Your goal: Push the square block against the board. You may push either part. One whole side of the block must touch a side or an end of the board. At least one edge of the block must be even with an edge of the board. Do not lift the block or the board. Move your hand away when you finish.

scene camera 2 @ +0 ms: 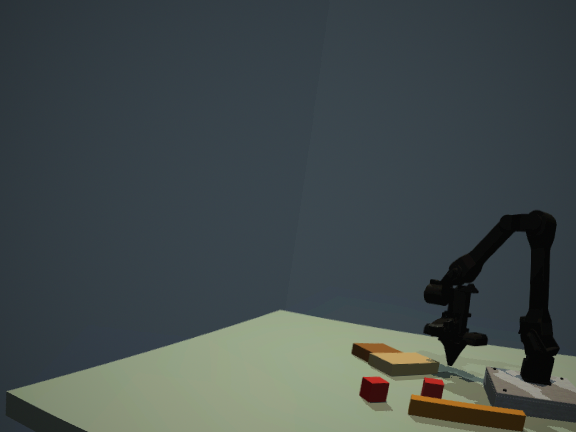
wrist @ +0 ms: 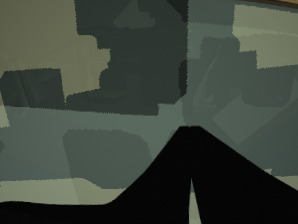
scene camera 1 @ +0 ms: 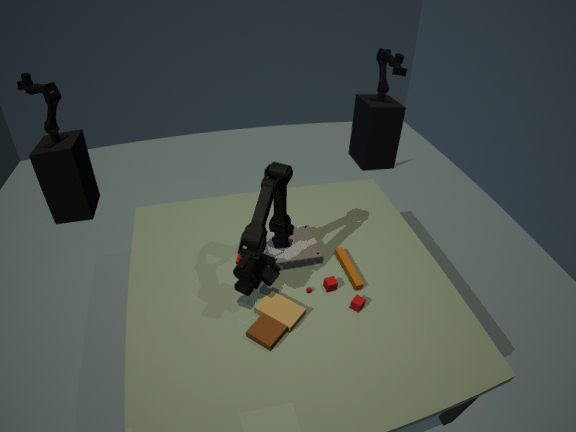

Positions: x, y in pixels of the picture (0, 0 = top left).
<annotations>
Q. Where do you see a tan board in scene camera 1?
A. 285, 311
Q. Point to a brown square block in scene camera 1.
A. At 266, 331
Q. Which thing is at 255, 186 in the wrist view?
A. The gripper.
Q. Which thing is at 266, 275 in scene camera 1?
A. The gripper.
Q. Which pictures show the gripper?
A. Scene camera 2, the wrist view and scene camera 1: all of them.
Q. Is the gripper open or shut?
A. Shut.
</annotations>
